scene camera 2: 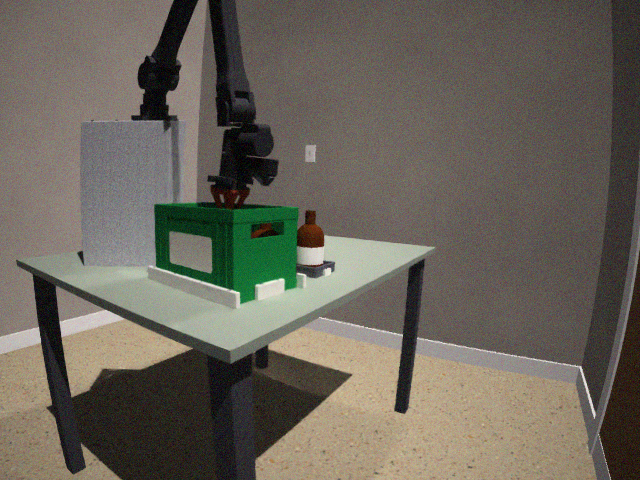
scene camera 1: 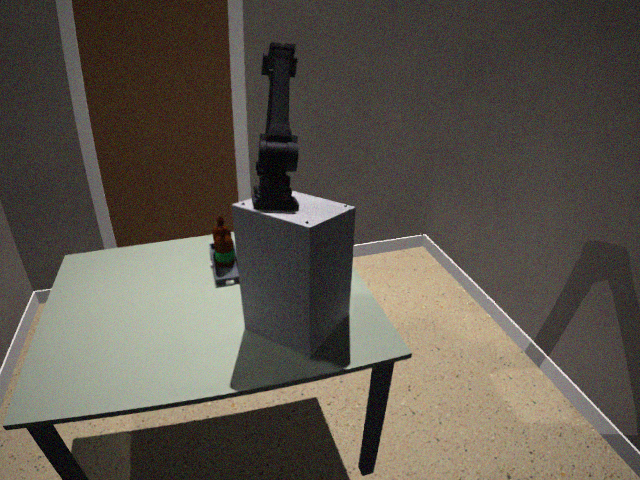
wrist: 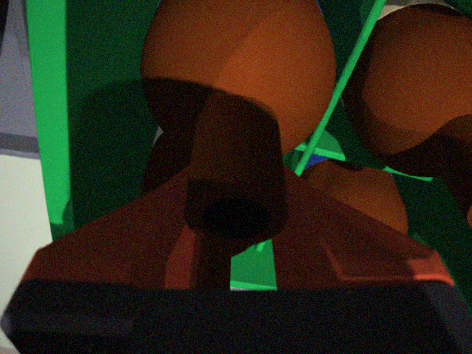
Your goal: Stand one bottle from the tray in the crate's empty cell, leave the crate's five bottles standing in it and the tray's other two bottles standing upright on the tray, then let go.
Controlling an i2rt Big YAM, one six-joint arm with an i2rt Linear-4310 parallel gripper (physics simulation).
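Frame: origin at the arm's base, x left, y back, z up, level; centimetres.
Seen in the pictures: gripper, between the fingertips: (wrist: 236,176); arm's base, origin of its link: (scene camera 2: 154,120) (scene camera 1: 274,205).
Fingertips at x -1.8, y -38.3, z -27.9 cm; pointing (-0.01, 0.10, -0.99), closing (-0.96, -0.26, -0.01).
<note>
Offsets run from my fingertips to a thing's top centre. "pt": to the spot under its first point. Level surfaces: height alone.
My gripper (scene camera 2: 231,198) (wrist: 236,176) is shut on the neck of a brown bottle @(dx +0.7, dy -2.6, dz +3.8 cm) (wrist: 240,65), at the crate's rim height. The held bottle's body is inside the green crate @(dx -4.0, dy -3.2, dz +3.6 cm) (scene camera 2: 263,260) (wrist: 52,150); the crate wall hides it in scene camera 2, so its base and exact tilt cannot be told. Other brown crate bottles show beyond the divider, one at the upper right (wrist: 425,75) and one lower @(dx -8.3, dy +5.8, dz +2.4 cm) (wrist: 365,195). The grey tray @(pt dx +18.8, dy +7.3, dz -13.4 cm) (scene camera 1: 225,274) (wrist: 17,110) stands beside the crate. A white-labelled bottle @(dx +19.2, dy -9.8, dz +2.1 cm) (scene camera 2: 310,237) and a green-labelled bottle @(dx +18.6, dy -1.0, dz +2.1 cm) (scene camera 1: 223,242) stand upright there.
White strips (scene camera 2: 193,286) (scene camera 2: 270,289) stand along the crate's base. The grey pedestal (scene camera 1: 276,273) (scene camera 2: 124,196) bearing the arm stands on the pale green table @(dz -13.9 cm) (scene camera 1: 129,330) (scene camera 2: 372,250). The crate's rim and dividers lie close around the fingers.
</note>
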